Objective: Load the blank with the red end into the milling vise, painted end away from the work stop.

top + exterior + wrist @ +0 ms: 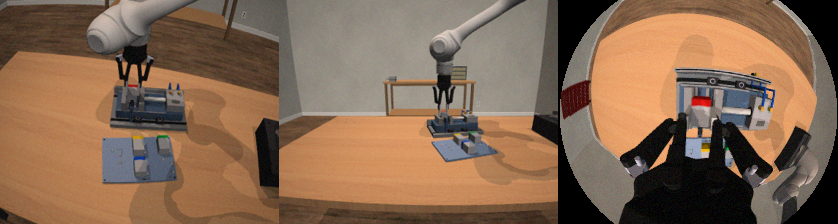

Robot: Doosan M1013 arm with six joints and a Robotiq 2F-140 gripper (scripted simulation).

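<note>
Now: hand 3 cm short of the fixed jaw and 6 cm above it. From my hand the other things lie so: yellow-ended blank (3 cm behind, 19 cm to the left, 11 cm below); then milling vise (7 cm behind, 10 cm below); then hose block (17 cm behind, 6 cm below).
</note>
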